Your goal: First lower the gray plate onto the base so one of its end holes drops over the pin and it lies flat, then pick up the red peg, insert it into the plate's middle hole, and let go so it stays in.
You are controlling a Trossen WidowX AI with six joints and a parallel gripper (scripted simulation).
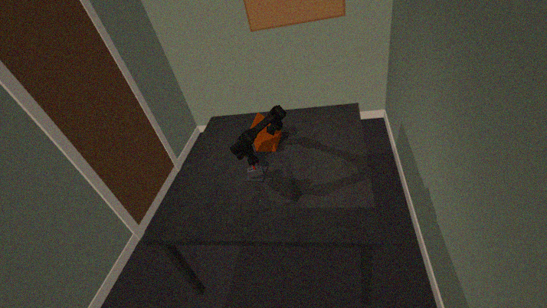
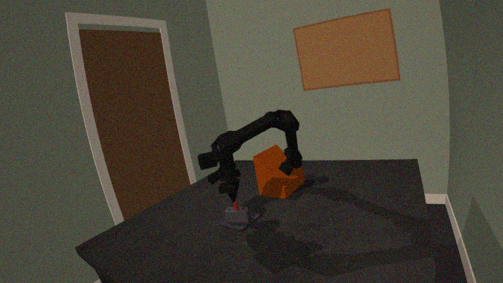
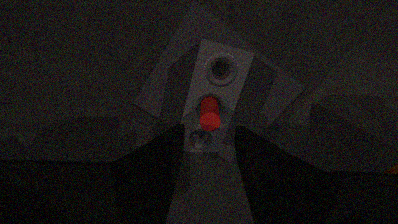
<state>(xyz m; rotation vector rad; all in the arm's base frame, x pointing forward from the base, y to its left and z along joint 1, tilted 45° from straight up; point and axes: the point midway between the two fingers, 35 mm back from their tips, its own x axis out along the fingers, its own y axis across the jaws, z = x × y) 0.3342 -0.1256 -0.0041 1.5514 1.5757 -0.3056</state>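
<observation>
Right now my gripper tip is 5 cm above the red peg. Round my gripper tip: gray plate: 6 cm below; then dark base: 9 cm below, 2 cm to the left, 1 cm behind.
</observation>
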